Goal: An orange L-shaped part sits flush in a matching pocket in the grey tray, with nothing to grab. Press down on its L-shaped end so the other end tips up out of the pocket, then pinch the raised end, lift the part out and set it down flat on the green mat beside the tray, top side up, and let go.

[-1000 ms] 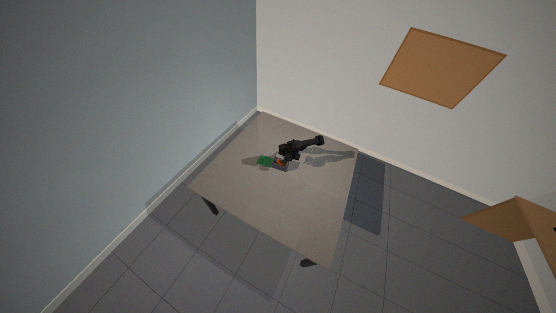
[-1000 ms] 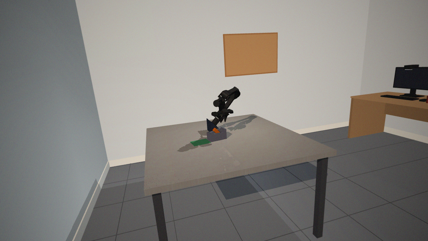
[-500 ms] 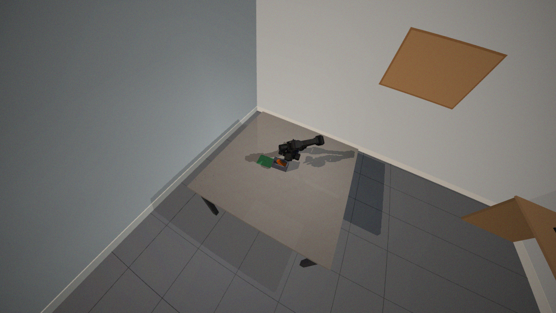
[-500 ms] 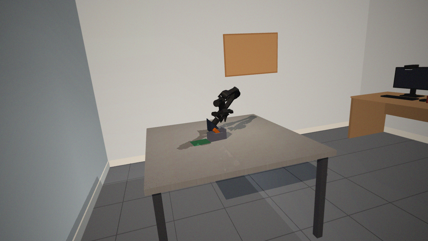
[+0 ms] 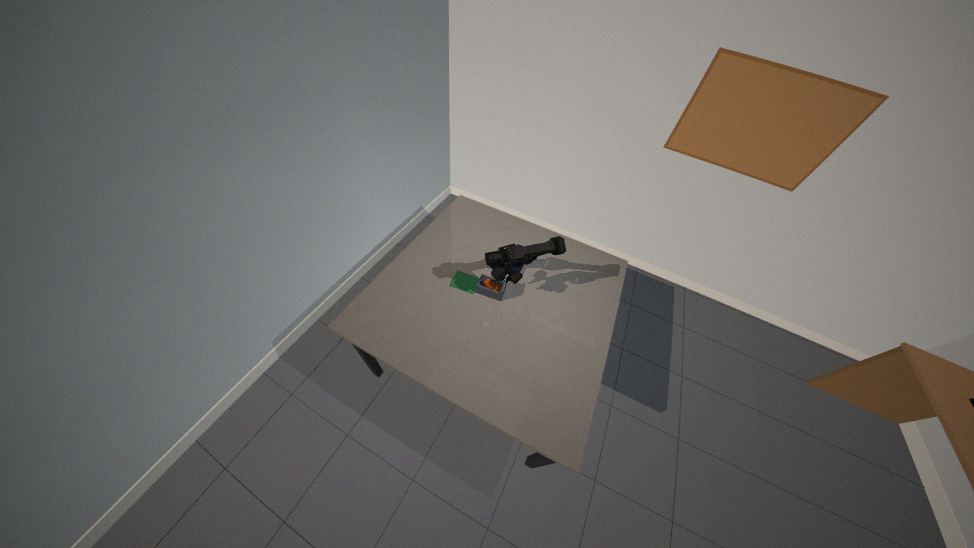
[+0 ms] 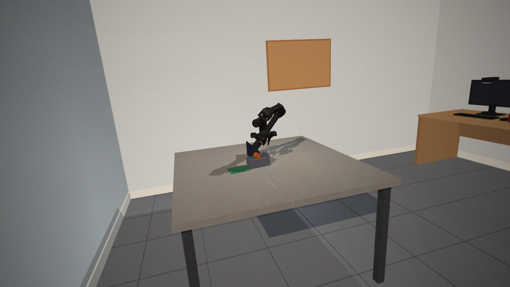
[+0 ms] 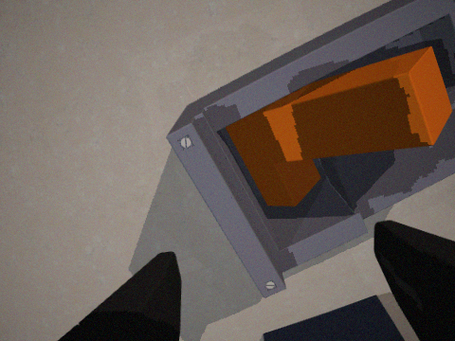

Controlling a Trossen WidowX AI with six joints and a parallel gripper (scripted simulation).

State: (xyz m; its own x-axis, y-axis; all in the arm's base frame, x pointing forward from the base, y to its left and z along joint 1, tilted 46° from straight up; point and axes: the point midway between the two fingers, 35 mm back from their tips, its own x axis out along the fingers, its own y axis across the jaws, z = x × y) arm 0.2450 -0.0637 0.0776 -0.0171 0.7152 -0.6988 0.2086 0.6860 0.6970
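My gripper tip is now 10 cm above the orange L-shaped part, 3 cm to the left of it and 1 cm past it. Round my gripper tip: green mat: 21 cm to the right, 16 cm below, 2 cm ahead.
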